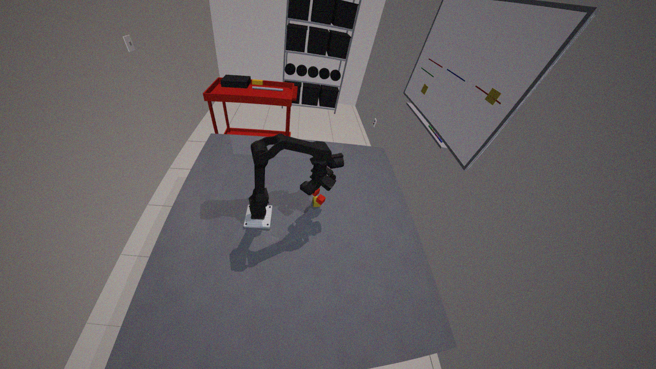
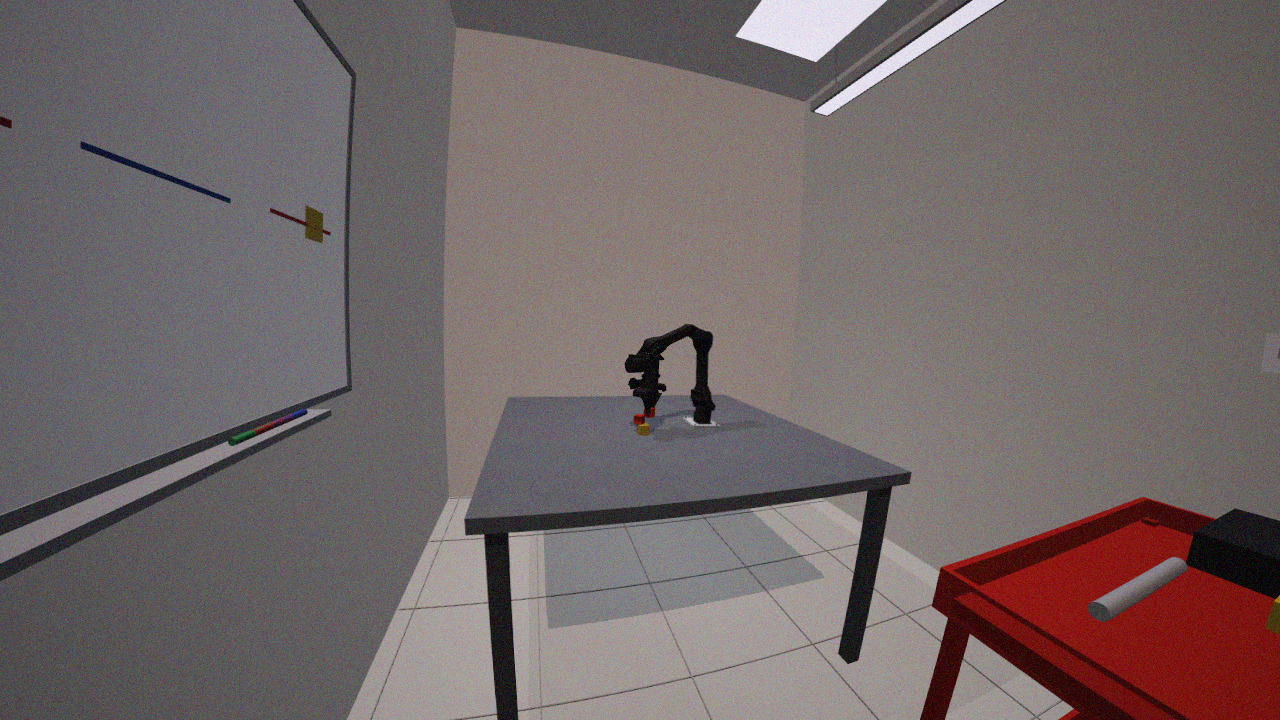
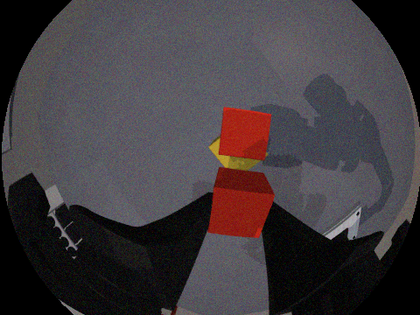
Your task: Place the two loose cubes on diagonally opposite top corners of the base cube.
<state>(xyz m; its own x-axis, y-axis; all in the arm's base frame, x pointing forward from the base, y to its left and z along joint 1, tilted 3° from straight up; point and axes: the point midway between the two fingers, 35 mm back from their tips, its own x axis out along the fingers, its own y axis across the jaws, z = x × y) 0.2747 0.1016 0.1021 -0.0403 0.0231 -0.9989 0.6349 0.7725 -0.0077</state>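
My gripper tip is 2 cm short of the yellow base cube, 1 cm to the left of it and 7 cm above it.
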